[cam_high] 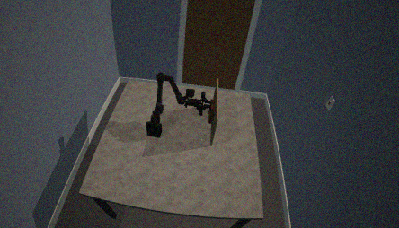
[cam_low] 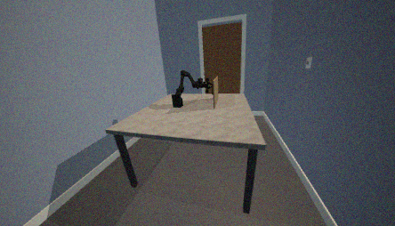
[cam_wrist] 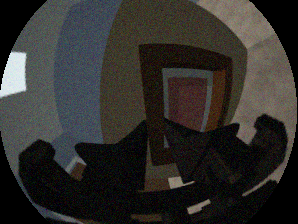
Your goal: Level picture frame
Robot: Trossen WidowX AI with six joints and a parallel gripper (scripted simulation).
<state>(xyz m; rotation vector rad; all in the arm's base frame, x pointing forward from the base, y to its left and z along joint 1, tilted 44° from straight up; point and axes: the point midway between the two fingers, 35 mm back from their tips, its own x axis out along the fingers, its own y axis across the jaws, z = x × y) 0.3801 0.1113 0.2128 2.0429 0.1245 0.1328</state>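
My gripper tip is now 2 cm to the left of the picture frame and 5 cm above it. Also, from my gripper tip: wall panel: 2 cm ahead, 7 cm below.
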